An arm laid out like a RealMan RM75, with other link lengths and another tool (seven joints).
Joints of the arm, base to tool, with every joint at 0 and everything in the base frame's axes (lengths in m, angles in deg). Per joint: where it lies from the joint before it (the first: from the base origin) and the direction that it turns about. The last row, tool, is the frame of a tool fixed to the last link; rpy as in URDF.
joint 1: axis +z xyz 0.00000 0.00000 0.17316
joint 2: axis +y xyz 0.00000 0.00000 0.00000
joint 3: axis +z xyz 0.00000 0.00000 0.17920
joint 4: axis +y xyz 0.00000 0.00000 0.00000
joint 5: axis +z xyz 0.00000 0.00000 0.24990
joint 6: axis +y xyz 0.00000 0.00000 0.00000
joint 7: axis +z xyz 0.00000 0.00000 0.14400
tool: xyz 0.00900 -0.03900 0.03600 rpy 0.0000 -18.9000 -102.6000
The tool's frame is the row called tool.
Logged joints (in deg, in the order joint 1, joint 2, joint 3, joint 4, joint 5, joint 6, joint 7), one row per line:
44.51, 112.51, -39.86, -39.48, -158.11, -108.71, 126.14
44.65, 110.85, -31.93, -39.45, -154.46, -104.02, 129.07
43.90, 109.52, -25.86, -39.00, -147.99, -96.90, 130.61
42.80, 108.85, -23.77, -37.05, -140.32, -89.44, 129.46
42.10, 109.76, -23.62, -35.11, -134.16, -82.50, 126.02
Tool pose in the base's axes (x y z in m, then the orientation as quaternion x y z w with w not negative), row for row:
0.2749, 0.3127, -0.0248, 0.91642, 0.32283, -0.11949, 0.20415
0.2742, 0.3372, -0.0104, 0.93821, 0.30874, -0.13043, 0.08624
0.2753, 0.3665, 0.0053, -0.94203, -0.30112, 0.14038, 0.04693
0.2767, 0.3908, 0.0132, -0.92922, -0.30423, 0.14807, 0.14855
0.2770, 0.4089, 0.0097, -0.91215, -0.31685, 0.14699, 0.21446
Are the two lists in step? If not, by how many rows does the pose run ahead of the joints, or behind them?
They are in step.
